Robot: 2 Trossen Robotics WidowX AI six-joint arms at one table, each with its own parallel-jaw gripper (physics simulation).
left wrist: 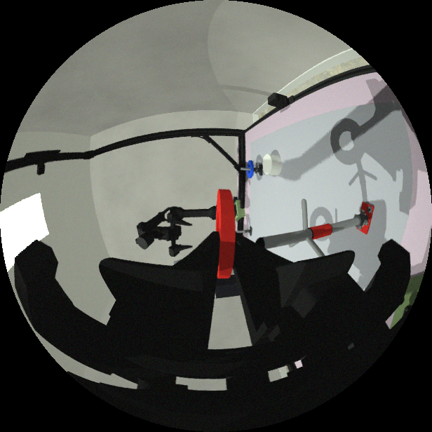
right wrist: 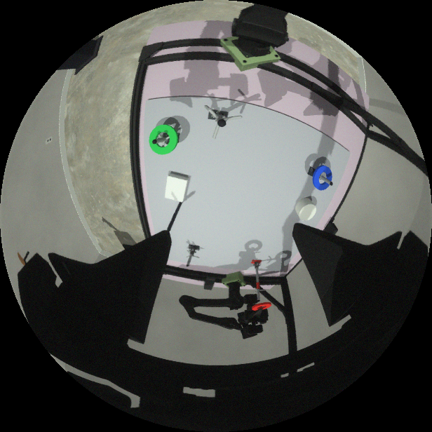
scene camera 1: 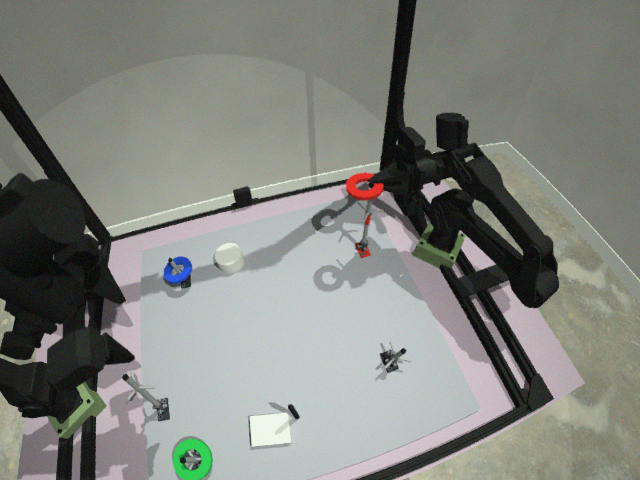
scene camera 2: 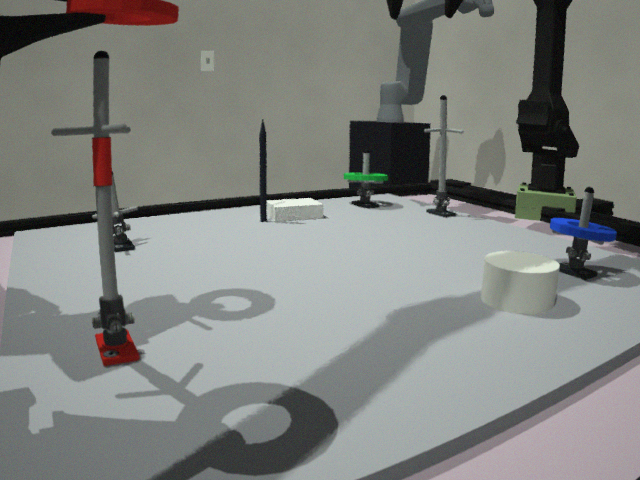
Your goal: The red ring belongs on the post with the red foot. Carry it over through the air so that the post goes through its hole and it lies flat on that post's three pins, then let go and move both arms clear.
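Frame: origin at the left arm's base, x right, y ahead, z up, level; centimetres.
Seen in the pictures: left gripper, between the fingertips: (scene camera 1: 369, 183) (scene camera 2: 105, 9); right gripper, between the fingertips: (scene camera 1: 127, 328) (scene camera 2: 419, 17); left arm's base, origin of its link: (scene camera 1: 442, 239); right arm's base, origin of its link: (scene camera 1: 65, 401) (scene camera 2: 546, 189).
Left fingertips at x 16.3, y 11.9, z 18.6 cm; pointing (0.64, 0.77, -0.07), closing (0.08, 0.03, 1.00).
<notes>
Pixels of each thing's middle, then the offset from my left fingertips to it. "pt": a spot on its surface instead.
- red ring, middle of its body: (scene camera 2: 122, 11) (scene camera 1: 364, 186) dx +0.5, dy +1.0, dz -0.1 cm
- post, a spot on its surface: (scene camera 2: 107, 232) (scene camera 1: 364, 228) pt dx +0.1, dy -0.6, dz -13.9 cm
- blue ring, middle of its body: (scene camera 2: 583, 229) (scene camera 1: 177, 269) dx +31.1, dy +30.4, dz -17.3 cm
- green ring, middle of its body: (scene camera 2: 365, 176) (scene camera 1: 192, 459) dx +0.1, dy +56.8, dz -17.3 cm
- white cylinder, middle of its body: (scene camera 2: 520, 281) (scene camera 1: 229, 258) dx +24.8, dy +19.7, dz -20.2 cm
- white block, middle of its body: (scene camera 2: 293, 209) (scene camera 1: 270, 429) dx -6.9, dy +44.4, dz -21.0 cm
- black spike, middle of its body: (scene camera 2: 263, 170) (scene camera 1: 293, 411) dx -9.4, dy +39.5, dz -15.0 cm
The red ring (scene camera 1: 352, 189) (scene camera 2: 139, 13) (left wrist: 226, 220) (right wrist: 268, 304) is held roughly level in the air, above the tip of the post with the red foot. My left gripper (scene camera 1: 373, 182) (left wrist: 223, 237) is shut on the ring's edge. The post (scene camera 1: 364, 232) (scene camera 2: 107, 232) (left wrist: 290, 238) stands on its red foot (scene camera 1: 363, 250) (scene camera 2: 117, 353) (left wrist: 366, 212) (right wrist: 256, 262). A gap shows between ring and post tip in scene camera 2 and the left wrist view; the ring hides the tip in scene camera 1. My right gripper (scene camera 1: 128, 329) (scene camera 2: 423, 7) (right wrist: 233, 233) is open and empty, far away.
A blue ring (scene camera 1: 168, 274) (scene camera 2: 602, 233) and a green ring (scene camera 1: 206, 459) (scene camera 2: 365, 177) sit on other posts. A white cylinder (scene camera 1: 229, 258) (scene camera 2: 519, 286), a white block (scene camera 1: 269, 429) (scene camera 2: 299, 210), a black spike (scene camera 1: 293, 411) (scene camera 2: 263, 170) and two ringless posts (scene camera 1: 147, 395) (scene camera 1: 390, 361) also stand there.
</notes>
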